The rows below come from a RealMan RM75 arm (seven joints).
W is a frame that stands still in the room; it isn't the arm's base.
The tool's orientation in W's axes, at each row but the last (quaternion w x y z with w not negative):
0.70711 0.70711 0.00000 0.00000
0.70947 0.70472 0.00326 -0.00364
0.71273 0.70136 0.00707 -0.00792
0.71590 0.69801 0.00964 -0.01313
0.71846 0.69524 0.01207 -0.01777
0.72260 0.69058 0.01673 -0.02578
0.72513 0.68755 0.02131 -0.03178
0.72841 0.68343 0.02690 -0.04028
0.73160 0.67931 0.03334 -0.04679
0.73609 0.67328 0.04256 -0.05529
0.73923 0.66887 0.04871 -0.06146
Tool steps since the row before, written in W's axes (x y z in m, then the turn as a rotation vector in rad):
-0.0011 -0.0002 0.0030 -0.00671 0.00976 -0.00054
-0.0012 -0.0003 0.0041 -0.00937 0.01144 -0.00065
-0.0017 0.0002 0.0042 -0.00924 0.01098 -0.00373
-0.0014 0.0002 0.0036 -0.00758 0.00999 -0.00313
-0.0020 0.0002 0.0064 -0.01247 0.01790 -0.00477
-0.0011 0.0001 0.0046 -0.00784 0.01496 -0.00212
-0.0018 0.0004 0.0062 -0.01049 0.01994 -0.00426
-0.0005 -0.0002 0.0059 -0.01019 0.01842 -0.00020
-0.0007 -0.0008 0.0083 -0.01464 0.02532 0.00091
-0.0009 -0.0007 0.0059 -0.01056 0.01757 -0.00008
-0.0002 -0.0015 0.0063 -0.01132 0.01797 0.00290
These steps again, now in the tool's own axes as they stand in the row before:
-0.0011 0.0030 0.0002 -0.00671 -0.00054 -0.00976
-0.0012 0.0041 0.0003 -0.00937 -0.00066 -0.01144
-0.0018 0.0042 -0.0001 -0.00917 -0.00375 -0.01103
-0.0015 0.0036 -0.0001 -0.00753 -0.00312 -0.01003
-0.0023 0.0063 0.0000 -0.01241 -0.00471 -0.01796
-0.0014 0.0045 0.0001 -0.00791 -0.00192 -0.01495
-0.0023 0.0061 0.0000 -0.01048 -0.00399 -0.02000
-0.0010 0.0058 0.0006 -0.01053 -0.00002 -0.01823
-0.0016 0.0081 0.0014 -0.01523 0.00108 -0.02496
-0.0017 0.0056 0.0012 -0.01087 -0.00001 -0.01738
-0.0011 0.0060 0.0021 -0.01209 0.00284 -0.01747

